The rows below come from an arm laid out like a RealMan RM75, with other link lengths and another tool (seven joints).
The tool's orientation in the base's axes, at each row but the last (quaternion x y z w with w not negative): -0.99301 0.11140 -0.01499 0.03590; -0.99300 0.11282 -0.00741 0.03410; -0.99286 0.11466 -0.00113 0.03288; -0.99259 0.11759 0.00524 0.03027; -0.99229 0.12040 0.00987 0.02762; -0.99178 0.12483 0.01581 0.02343; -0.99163 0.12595 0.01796 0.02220; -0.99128 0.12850 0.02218 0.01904
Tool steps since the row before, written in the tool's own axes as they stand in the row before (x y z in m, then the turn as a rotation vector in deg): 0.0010 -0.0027 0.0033 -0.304 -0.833 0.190; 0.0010 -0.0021 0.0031 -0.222 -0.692 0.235; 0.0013 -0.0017 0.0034 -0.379 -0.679 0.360; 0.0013 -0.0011 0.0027 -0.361 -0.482 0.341; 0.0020 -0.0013 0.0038 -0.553 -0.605 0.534; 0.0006 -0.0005 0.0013 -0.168 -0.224 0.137; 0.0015 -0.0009 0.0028 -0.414 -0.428 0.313; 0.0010 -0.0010 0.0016 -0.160 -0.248 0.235
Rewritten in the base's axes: 0.0017 0.0026 -0.0031 -0.106 0.891 -0.134; 0.0015 0.0020 -0.0029 -0.056 0.738 -0.188; 0.0017 0.0016 -0.0033 -0.211 0.769 -0.313; 0.0015 0.0009 -0.0027 -0.239 0.573 -0.306; 0.0022 0.0010 -0.0038 -0.399 0.749 -0.487; 0.0007 0.0004 -0.0013 -0.111 0.265 -0.121; 0.0016 0.0006 -0.0028 -0.303 0.532 -0.279; 0.0012 0.0008 -0.0016 -0.100 0.290 -0.219
